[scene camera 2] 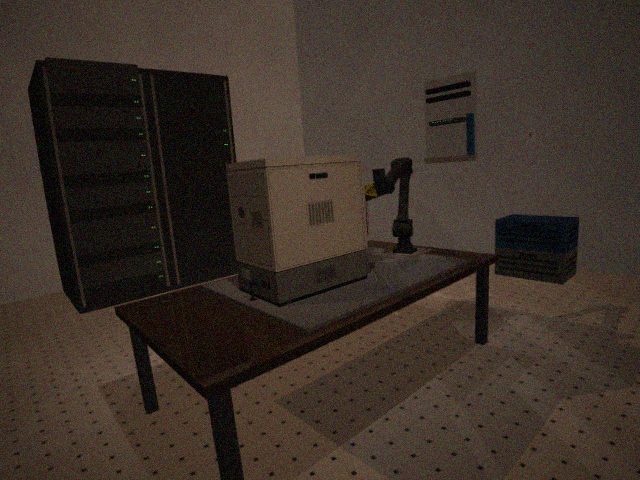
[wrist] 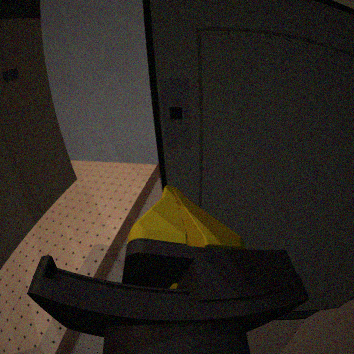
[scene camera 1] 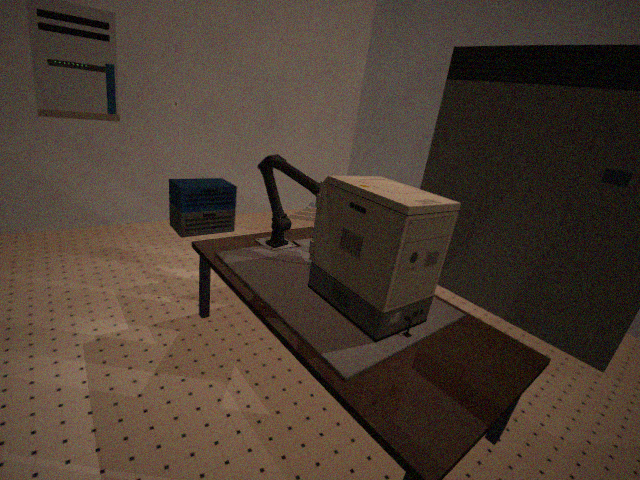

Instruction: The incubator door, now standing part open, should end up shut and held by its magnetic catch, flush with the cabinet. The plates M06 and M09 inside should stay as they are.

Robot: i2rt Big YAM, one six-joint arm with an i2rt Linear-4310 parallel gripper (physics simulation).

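Frame: origin at the arm's base, x ahead, y down, z left, level; metres.
Where they show: gripper, between the fingertips: (scene camera 2: 363, 193) (wrist: 167, 190); arm's base, origin of its link: (scene camera 2: 404, 251) (scene camera 1: 277, 243).
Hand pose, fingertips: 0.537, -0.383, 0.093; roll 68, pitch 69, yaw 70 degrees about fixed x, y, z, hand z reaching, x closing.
Note:
Each offset is from my fingertips to the centre of the thing, as dx, dy, dz. Level surfaces: height alone.
The cream incubator cabinet @[+0.202, +0.107, -0.205] (scene camera 1: 377, 253) (scene camera 2: 317, 237) stands on its dark base on the table. The door's broad panel @[-0.027, +0.054, -0.155] (wrist: 275, 150) fills the right of the wrist view, with a dark edge strip and a small dark square near its left edge. In scene camera 2 a thin upright edge shows at the cabinet's arm side. My gripper (scene camera 2: 369, 191) (wrist: 167, 190) is shut and empty, its yellow fingertips together at the lower part of the panel near its left edge; contact cannot be told. The cabinet hides the gripper in scene camera 1. Any gap at the catch and plates M06 and M09 are hidden.
The brown table @[dy +0.394] (scene camera 1: 465, 382) (scene camera 2: 206, 330) carries a grey mat @[dy +0.380] (scene camera 1: 279, 289) (scene camera 2: 315, 315) under the cabinet. The arm's base stands at the far end. A blue and grey crate (scene camera 1: 202, 206) (scene camera 2: 536, 248) is beyond the table. A tall dark rack (scene camera 2: 150, 180) stands behind it.

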